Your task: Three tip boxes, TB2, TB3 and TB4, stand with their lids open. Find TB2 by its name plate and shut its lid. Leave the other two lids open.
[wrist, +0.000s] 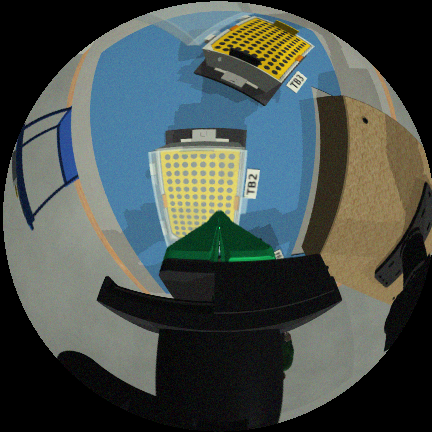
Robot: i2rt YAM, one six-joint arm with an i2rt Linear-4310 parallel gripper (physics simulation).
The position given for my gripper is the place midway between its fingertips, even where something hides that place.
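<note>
Visible here are my gripper (218,216) and a clear lid (189,183).
</note>
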